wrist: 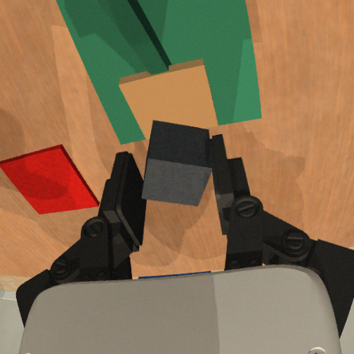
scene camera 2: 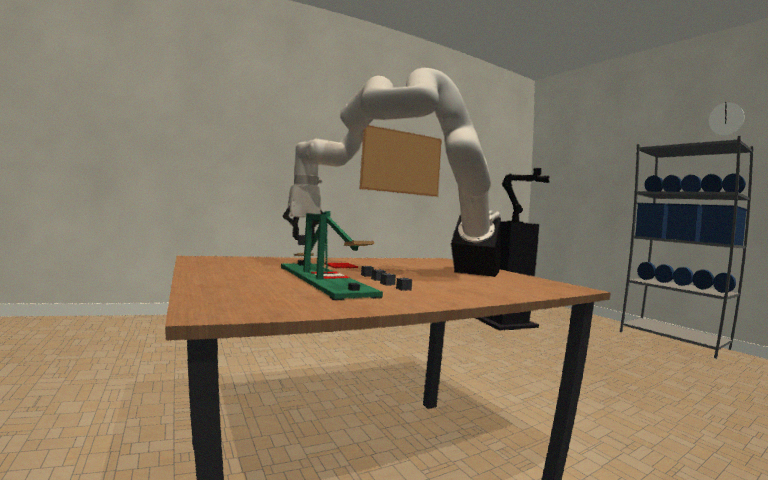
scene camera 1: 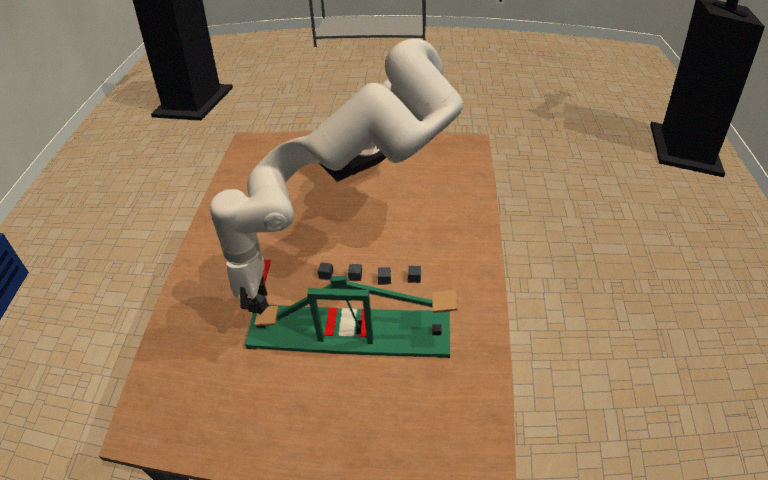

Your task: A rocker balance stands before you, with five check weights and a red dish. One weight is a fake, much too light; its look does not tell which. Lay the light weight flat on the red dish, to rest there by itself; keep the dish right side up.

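Places are measured from the arm's base along level axes (x back, y right, z up), in metres.
Where they show: gripper, fingertip midpoint: [scene camera 2: 303,239] [scene camera 1: 258,303]; arm's base, link origin: [scene camera 2: 476,230].
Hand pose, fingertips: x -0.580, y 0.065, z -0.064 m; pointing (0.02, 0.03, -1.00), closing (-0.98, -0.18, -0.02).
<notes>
Things, the pixels of their top centre, and the offset from my fingertips. "spot": a spot on its surface instead. Level surfaces: height alone.
- dark grey weight, top centre: [scene camera 1: 256,299] [scene camera 2: 303,235] dx +0.000, dy +0.000, dz +0.014 m
- left wooden pan, top centre: [scene camera 1: 266,313] dx +0.003, dy -0.009, dz -0.038 m
- right pan, top centre: [scene camera 1: 445,298] [scene camera 2: 359,239] dx +0.086, dy -0.394, dz +0.035 m
- red dish, top centre: [scene camera 1: 250,272] [scene camera 2: 341,264] dx +0.150, dy +0.114, dz -0.092 m
- green base, surface spot: [scene camera 1: 396,343] spot: dx +0.031, dy -0.303, dz -0.082 m
- small black block, surface spot: [scene camera 1: 436,328] [scene camera 2: 353,283] spot: dx +0.081, dy -0.381, dz -0.067 m
- wooden table, surface height: dz -0.098 m
My gripper [scene camera 1: 254,301] [scene camera 2: 298,235] [wrist: 174,163] is shut on a dark grey weight [scene camera 1: 259,304] [scene camera 2: 301,240] [wrist: 177,162], held at the outer edge of the left wooden pan [scene camera 1: 266,315] [wrist: 170,97]; whether they touch is unclear. The balance's beam [scene camera 1: 396,293] [scene camera 2: 339,230] is tilted, left pan low and right pan [scene camera 1: 444,300] [scene camera 2: 362,243] high. Its pointer [scene camera 1: 358,324] is over the right red band. Several similar weights [scene camera 1: 355,271] [scene camera 2: 387,278] stand in a row behind the balance. The red dish [scene camera 1: 266,270] [scene camera 2: 343,265] [wrist: 50,181] lies flat on the table, partly hidden by the gripper in scene camera 1.
The green base [scene camera 1: 396,343] [scene camera 2: 339,286] [wrist: 245,107] bears an upright green frame [scene camera 1: 338,293] [scene camera 2: 321,246] at its middle. A small black block [scene camera 1: 436,328] [scene camera 2: 353,286] is on the base under the right pan. The wooden table [scene camera 1: 317,407] [scene camera 2: 237,305] extends around them.
</notes>
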